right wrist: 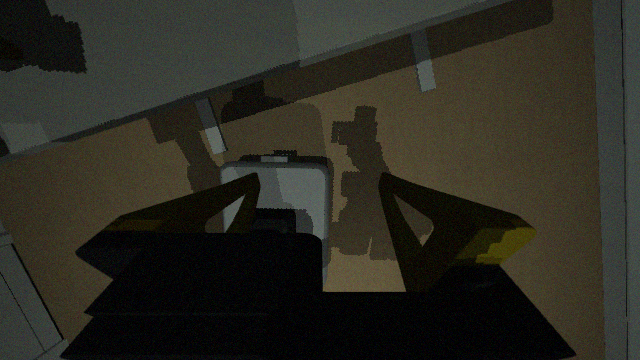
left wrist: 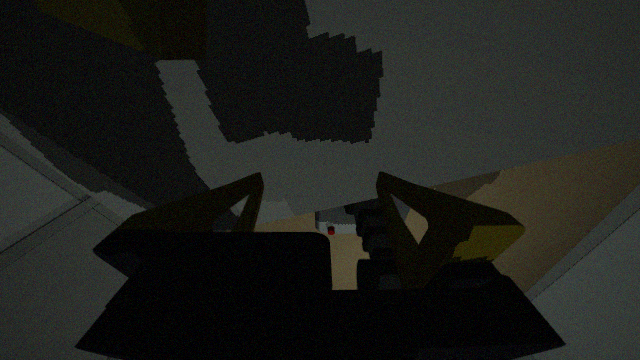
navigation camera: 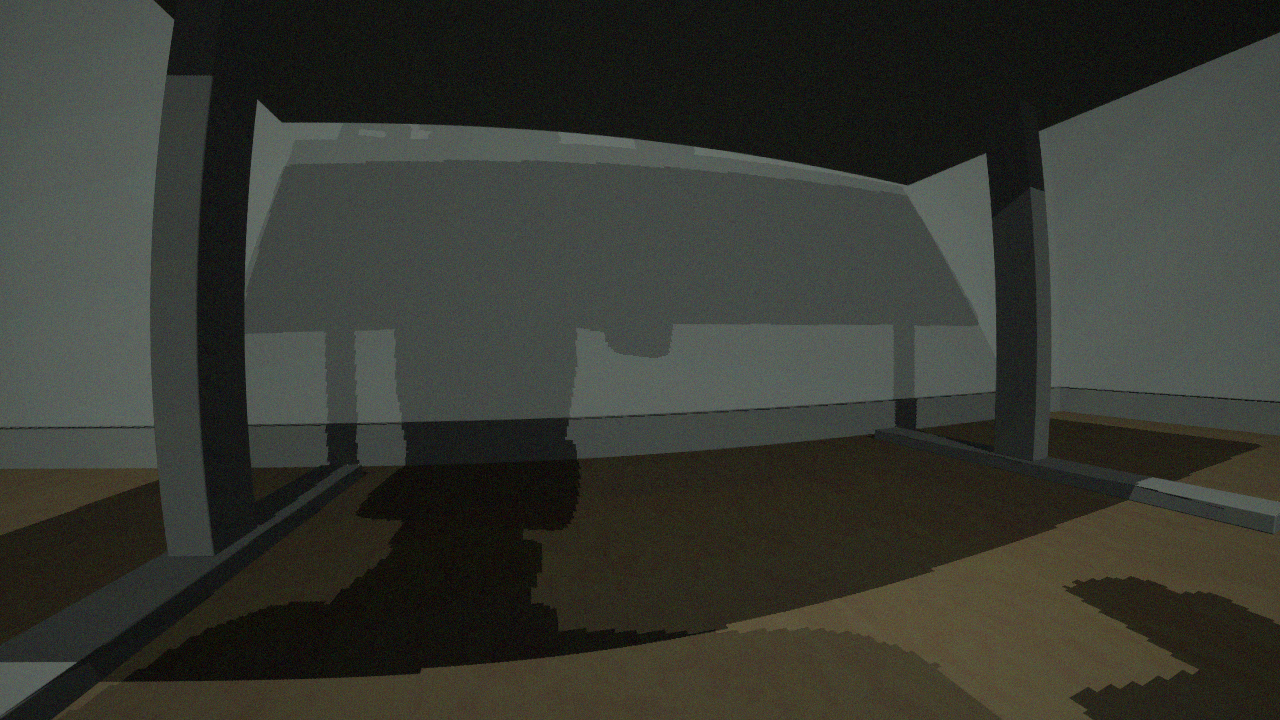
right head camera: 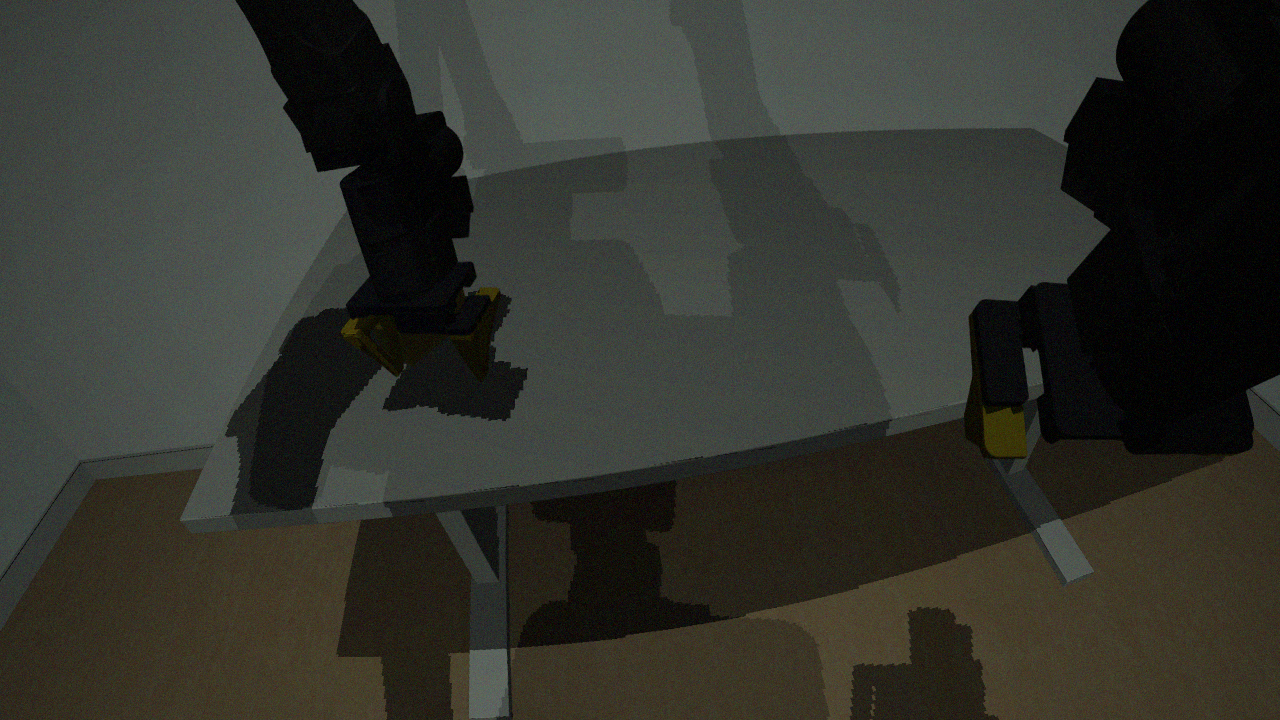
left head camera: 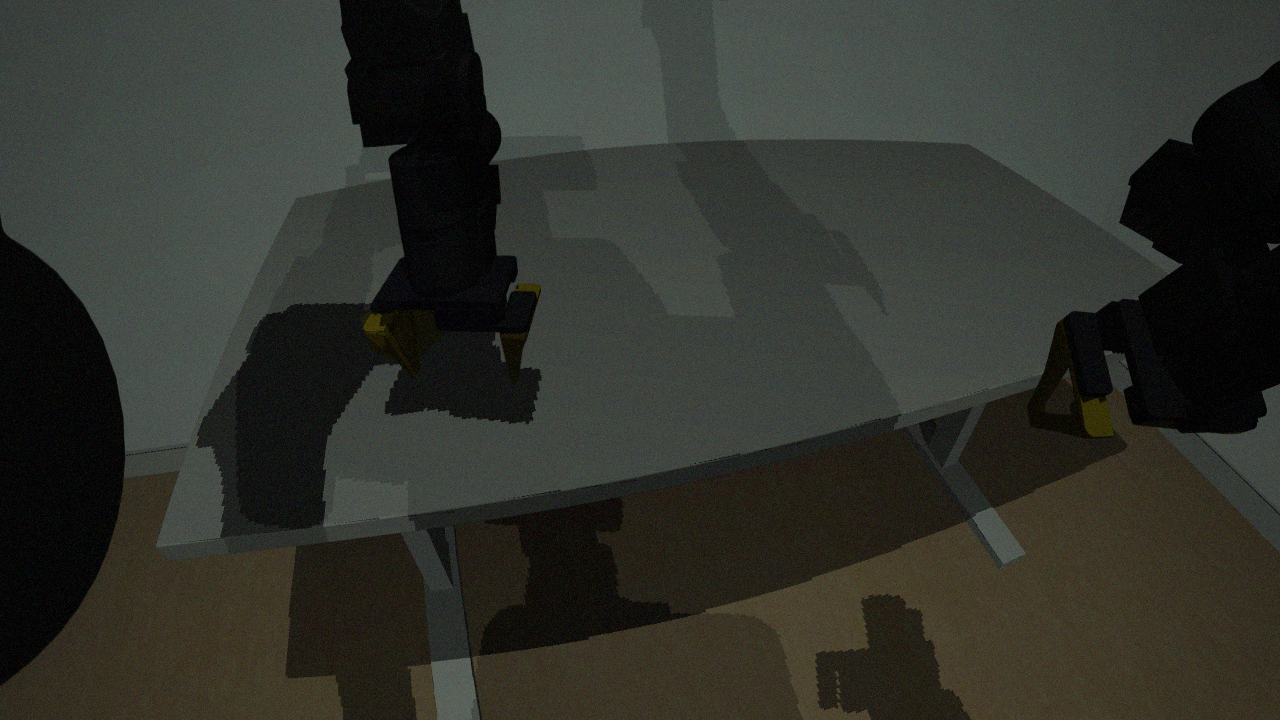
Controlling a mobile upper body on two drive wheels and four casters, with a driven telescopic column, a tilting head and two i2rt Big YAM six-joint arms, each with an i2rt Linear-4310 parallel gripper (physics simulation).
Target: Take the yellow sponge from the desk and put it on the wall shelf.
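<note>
The yellow sponge (left wrist: 90,22) lies on the desk (left head camera: 626,394) (right head camera: 608,385), cut off at the upper left of the left wrist view and partly in shadow. In the head views a dim patch of the sponge (left head camera: 417,329) (right head camera: 427,344) shows behind the left fingers, mostly hidden. My left gripper (left head camera: 463,376) (right head camera: 440,374) (left wrist: 319,178) is open and empty above the desk, fingers down, on the robot's side of the sponge. My right gripper (left head camera: 1069,416) (right head camera: 995,438) (right wrist: 319,179) is open and empty beyond the desk's front edge. The wall shelf does not show.
A pale wall (left head camera: 572,71) (right head camera: 572,71) stands behind the desk. Desk legs (navigation camera: 183,313) (navigation camera: 1020,331) reach down to the brown floor (right wrist: 500,150). The robot's white base (right wrist: 300,185) stands in front of the desk. Large arm shadows fall across the desk and wall.
</note>
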